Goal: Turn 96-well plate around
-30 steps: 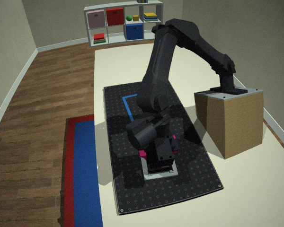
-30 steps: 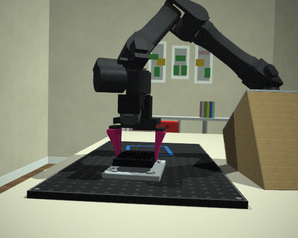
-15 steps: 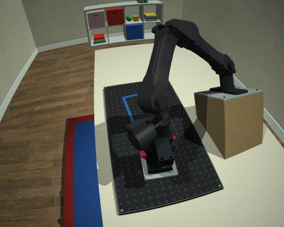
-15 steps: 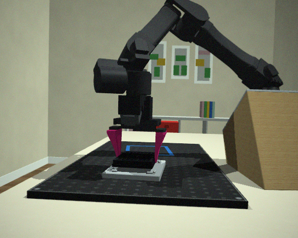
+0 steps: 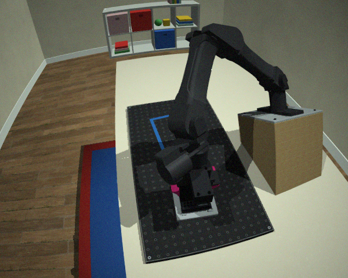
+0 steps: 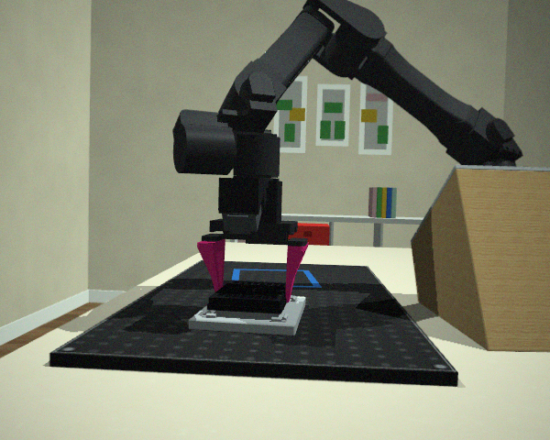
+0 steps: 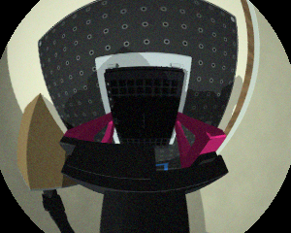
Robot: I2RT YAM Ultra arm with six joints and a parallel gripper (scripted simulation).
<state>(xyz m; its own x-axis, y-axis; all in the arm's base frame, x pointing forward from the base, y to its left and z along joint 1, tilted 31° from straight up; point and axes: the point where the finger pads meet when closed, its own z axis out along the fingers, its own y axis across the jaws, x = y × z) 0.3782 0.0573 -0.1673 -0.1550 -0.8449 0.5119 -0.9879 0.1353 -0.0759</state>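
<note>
My hand is right at the black 96-well plate. From my hand the other things lie so: grey plate nest N1: 20 mm below.
</note>
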